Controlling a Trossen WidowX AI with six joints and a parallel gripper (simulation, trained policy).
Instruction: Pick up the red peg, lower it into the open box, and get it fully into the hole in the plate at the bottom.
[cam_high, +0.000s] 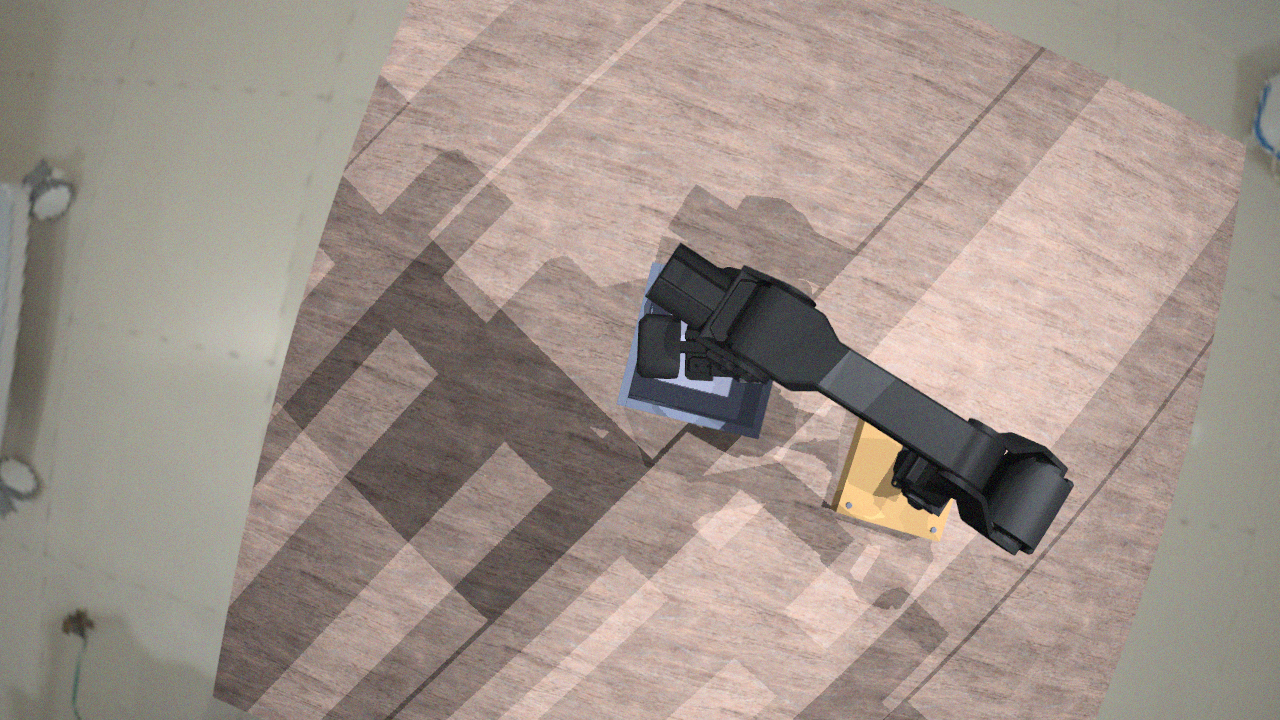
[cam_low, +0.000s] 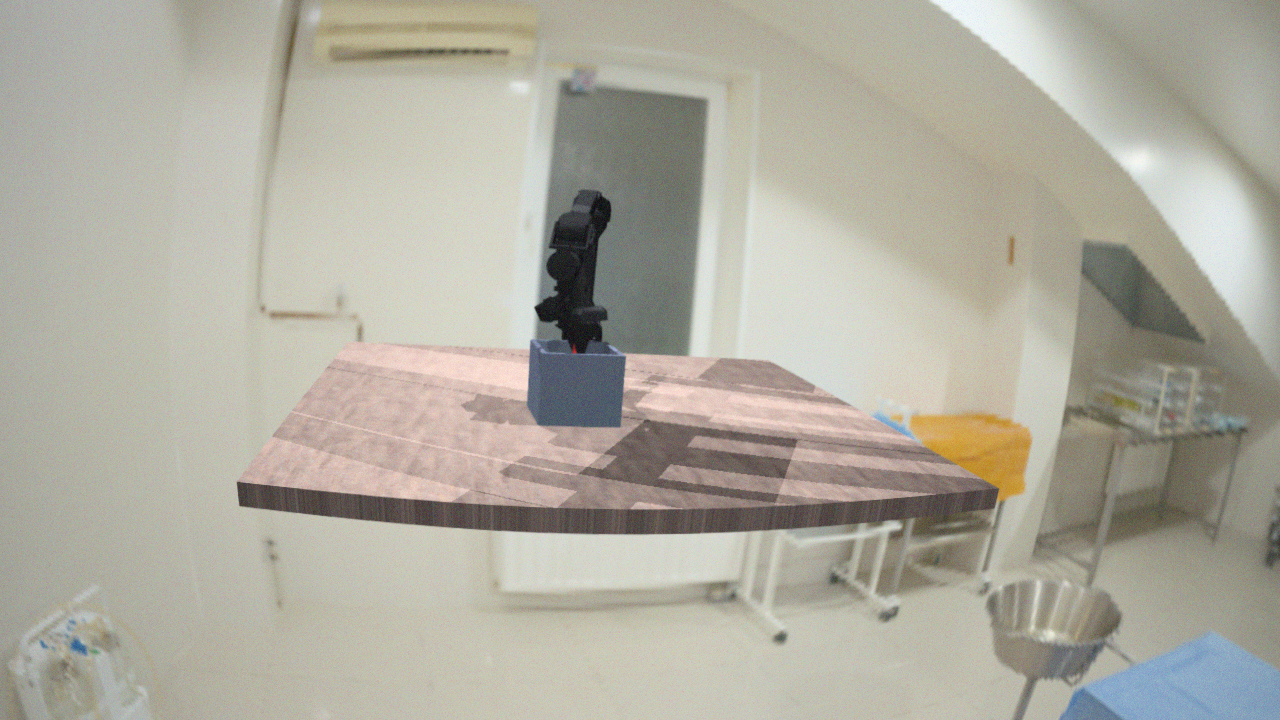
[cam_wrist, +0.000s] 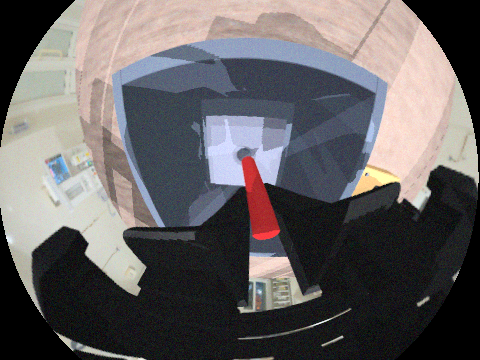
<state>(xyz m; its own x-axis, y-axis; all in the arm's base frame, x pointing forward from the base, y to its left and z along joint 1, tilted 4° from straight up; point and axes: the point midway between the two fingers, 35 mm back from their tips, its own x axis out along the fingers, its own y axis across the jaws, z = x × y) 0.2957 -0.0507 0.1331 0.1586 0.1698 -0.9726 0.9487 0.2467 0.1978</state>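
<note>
Now: gripper tip 1 cm to the left of the red peg.
</note>
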